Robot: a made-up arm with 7 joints.
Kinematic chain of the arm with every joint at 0, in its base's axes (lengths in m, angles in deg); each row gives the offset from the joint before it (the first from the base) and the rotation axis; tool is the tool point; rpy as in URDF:
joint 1: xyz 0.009 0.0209 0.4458 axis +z
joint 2: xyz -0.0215 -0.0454 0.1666 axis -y
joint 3: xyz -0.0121 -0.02 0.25 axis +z
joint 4: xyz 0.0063 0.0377 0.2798 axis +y
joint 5: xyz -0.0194 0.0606 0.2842 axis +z
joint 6: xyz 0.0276 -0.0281 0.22 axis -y
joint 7: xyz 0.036 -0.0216 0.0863 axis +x
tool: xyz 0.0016 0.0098 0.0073 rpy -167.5 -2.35 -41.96
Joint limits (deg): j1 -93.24..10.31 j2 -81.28..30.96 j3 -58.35..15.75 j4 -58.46..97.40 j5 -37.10..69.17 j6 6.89..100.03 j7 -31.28..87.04
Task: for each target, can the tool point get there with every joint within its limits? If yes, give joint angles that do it. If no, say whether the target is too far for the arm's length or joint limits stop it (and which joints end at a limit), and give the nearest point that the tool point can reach.
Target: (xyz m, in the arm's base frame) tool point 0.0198 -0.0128 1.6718
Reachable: yes | joints -35.12 -16.42 -1.68 -20.50 25.06 81.45 0.14
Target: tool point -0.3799 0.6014 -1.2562
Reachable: no: too far | nearest point 0.4321 0.2566 0.1204 | short by 1.635 m
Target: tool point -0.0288 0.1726 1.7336
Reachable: yes | joints -79.06 11.86 1.17 12.97 -8.89 38.91 29.14
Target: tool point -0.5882 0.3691 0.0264
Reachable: no: joint limits stop it (at a limit: joint 1, joint 2, joint 4, joint 6, joint 7) | nearest point -0.5104 -0.3815 0.2614 | short by 0.790 m
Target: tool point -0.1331 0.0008 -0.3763
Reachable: no: joint limits stop it (at a limit: joint 1, joint 2, joint 4, joint 6, joint 7) | nearest point -0.1280 -0.4313 0.0845 | short by 0.632 m
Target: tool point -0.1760 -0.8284 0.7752
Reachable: yes | joints -80.44 -39.44 -30.49 77.12 15.93 24.73 54.94
